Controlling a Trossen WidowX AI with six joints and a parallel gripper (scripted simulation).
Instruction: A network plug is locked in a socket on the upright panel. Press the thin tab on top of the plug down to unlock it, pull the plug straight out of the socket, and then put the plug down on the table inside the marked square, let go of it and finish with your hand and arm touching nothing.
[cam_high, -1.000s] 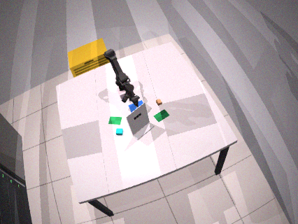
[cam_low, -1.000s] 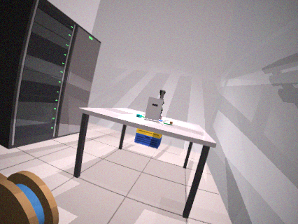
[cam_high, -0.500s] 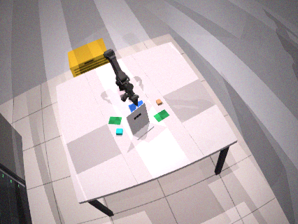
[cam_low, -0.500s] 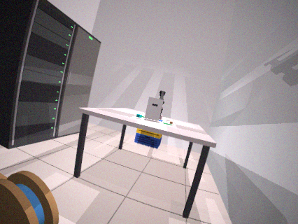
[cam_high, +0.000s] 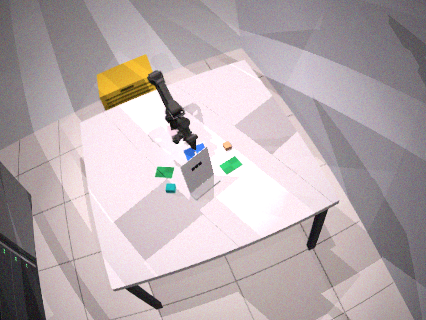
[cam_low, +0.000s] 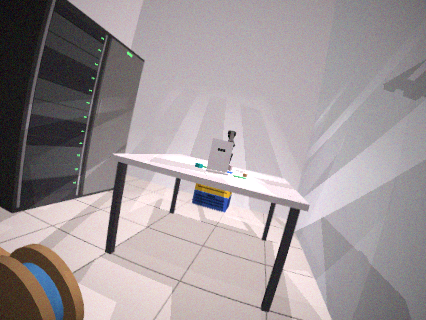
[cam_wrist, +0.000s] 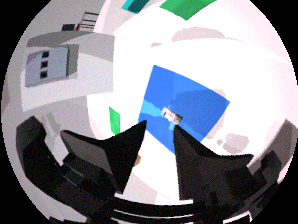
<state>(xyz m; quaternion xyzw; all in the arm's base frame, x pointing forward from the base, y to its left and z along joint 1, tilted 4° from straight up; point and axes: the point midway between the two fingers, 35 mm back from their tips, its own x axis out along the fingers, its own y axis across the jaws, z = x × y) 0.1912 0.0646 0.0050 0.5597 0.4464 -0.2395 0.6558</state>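
The blue flat patch lies 4 cm below my gripper tip and 1 cm ahead of it. The rest, counted from my gripper tip: upright grey panel (22 cm ahead, 8 cm above, 1 cm to the right); orange block (18 cm to the left, 3 cm below, 2 cm ahead); teal block (19 cm ahead, 18 cm to the right, 2 cm below).
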